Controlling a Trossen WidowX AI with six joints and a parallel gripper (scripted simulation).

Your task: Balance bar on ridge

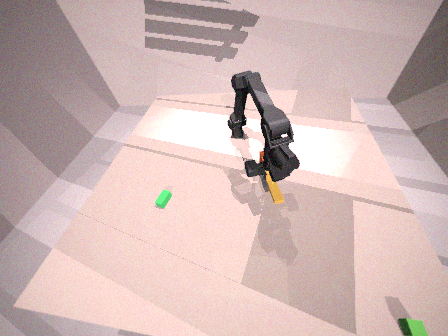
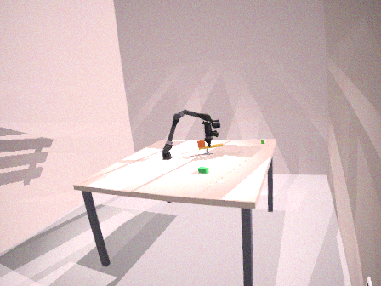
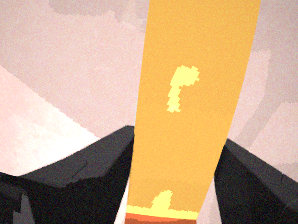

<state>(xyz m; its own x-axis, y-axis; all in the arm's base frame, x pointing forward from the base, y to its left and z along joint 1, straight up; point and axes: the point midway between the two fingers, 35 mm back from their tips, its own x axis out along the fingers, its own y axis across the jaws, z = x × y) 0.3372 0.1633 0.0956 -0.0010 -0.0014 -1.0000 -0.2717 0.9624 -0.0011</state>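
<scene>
My gripper tip is now 3 cm past the grey piece, 1 cm to the left of it and 6 cm above it.
</scene>
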